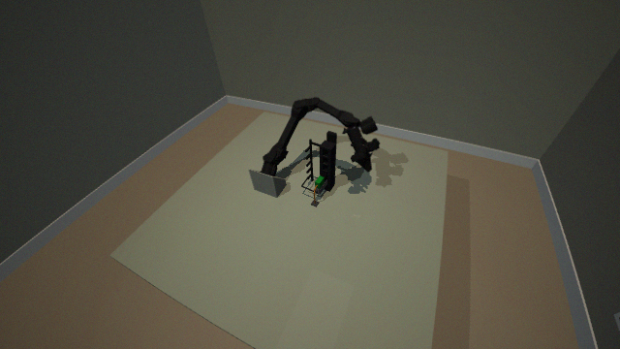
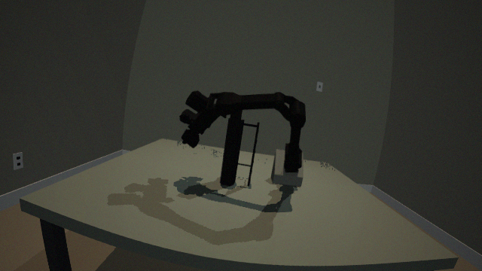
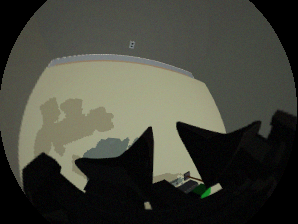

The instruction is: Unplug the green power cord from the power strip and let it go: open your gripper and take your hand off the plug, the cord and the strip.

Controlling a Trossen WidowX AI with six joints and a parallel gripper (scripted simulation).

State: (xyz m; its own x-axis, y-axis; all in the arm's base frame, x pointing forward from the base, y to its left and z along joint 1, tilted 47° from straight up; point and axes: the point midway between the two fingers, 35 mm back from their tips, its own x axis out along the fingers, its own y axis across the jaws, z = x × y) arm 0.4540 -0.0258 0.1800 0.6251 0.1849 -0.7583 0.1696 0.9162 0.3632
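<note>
Now: gripper tip 210 mm past the green plug, 70 mm to the left of it and 40 mm above it.
</note>
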